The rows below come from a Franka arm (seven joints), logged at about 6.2 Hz.
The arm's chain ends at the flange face. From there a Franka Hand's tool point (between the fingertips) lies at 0.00 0.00 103.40 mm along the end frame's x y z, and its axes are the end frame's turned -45 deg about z.
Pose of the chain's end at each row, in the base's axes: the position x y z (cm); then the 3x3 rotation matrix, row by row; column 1 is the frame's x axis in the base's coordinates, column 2 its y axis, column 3 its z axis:
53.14 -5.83 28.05; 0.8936 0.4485 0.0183; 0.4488 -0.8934 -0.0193; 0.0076 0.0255 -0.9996
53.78 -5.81 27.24; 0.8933 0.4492 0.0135; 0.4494 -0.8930 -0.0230; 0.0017 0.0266 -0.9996
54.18 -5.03 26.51; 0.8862 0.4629 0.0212; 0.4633 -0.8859 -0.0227; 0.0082 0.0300 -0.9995
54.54 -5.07 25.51; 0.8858 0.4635 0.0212; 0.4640 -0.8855 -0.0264; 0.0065 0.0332 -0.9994
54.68 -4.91 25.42; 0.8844 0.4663 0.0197; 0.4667 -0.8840 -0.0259; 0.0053 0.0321 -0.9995
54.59 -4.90 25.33; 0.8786 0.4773 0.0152; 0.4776 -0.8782 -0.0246; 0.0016 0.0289 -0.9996
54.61 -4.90 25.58; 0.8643 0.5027 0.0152; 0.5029 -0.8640 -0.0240; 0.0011 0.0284 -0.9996
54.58 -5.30 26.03; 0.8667 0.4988 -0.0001; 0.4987 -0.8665 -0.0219; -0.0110 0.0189 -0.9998
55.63 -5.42 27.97; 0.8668 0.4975 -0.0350; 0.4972 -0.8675 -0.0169; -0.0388 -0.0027 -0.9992
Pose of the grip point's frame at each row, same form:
53.33 -6.03 17.71; 0.3147 0.9490 0.0183; 0.9491 -0.3144 -0.0193; -0.0127 0.0234 -0.9996
53.92 -6.05 16.90; 0.3140 0.9493 0.0135; 0.9492 -0.3137 -0.0230; -0.0176 0.0200 -0.9996
54.40 -5.26 16.18; 0.2993 0.9540 0.0212; 0.9540 -0.2988 -0.0227; -0.0154 0.0270 -0.9995
54.76 -5.34 15.18; 0.2986 0.9541 0.0212; 0.9542 -0.2980 -0.0264; -0.0189 0.0281 -0.9994
54.88 -5.18 15.09; 0.2956 0.9551 0.0197; 0.9551 -0.2951 -0.0259; -0.0190 0.0264 -0.9995
54.75 -5.15 14.99; 0.2838 0.9588 0.0152; 0.9587 -0.2833 -0.0246; -0.0193 0.0216 -0.9996
54.77 -5.15 15.24; 0.2557 0.9666 0.0152; 0.9665 -0.2553 -0.0240; -0.0193 0.0209 -0.9996
54.58 -5.53 15.69; 0.2601 0.9656 -0.0001; 0.9653 -0.2601 -0.0219; -0.0211 0.0056 -0.9998
55.27 -5.59 17.64; 0.2611 0.9647 -0.0350; 0.9650 -0.2618 -0.0169; -0.0255 -0.0293 -0.9992

